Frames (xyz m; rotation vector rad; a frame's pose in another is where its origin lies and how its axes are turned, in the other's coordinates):
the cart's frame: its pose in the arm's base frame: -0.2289 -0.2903 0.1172 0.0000 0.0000 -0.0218
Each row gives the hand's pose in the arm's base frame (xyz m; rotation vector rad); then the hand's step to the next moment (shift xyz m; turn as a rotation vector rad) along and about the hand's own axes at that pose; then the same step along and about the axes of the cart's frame.
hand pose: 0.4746 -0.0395 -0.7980 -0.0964 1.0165 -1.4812
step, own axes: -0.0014 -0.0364 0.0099 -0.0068 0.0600 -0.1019
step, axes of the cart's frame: -0.0213 -0.0104 0.0293 -0.0157 0.0681 -0.0956
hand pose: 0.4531 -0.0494 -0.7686 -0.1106 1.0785 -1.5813
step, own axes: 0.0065 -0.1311 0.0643 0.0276 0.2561 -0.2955
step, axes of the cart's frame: -0.0589 -0.0541 0.1223 -0.0005 0.1666 -0.3548
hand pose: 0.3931 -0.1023 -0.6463 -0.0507 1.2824 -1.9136
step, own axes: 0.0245 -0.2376 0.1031 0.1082 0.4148 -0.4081
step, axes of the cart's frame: -0.1111 -0.0598 0.2275 -0.0099 0.1759 -0.5650
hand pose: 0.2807 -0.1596 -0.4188 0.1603 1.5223 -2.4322
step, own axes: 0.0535 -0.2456 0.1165 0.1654 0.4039 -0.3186
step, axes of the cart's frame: -0.1147 -0.0142 0.2518 -0.0617 0.0896 -0.5293
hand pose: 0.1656 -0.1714 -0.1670 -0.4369 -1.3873 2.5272
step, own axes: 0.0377 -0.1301 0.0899 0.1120 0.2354 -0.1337
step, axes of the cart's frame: -0.0610 0.0098 0.1504 -0.0686 0.0162 -0.2844
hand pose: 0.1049 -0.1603 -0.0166 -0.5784 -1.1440 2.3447
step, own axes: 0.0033 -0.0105 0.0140 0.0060 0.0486 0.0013
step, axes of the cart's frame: -0.0080 -0.0011 0.0158 -0.0158 -0.0242 -0.0396
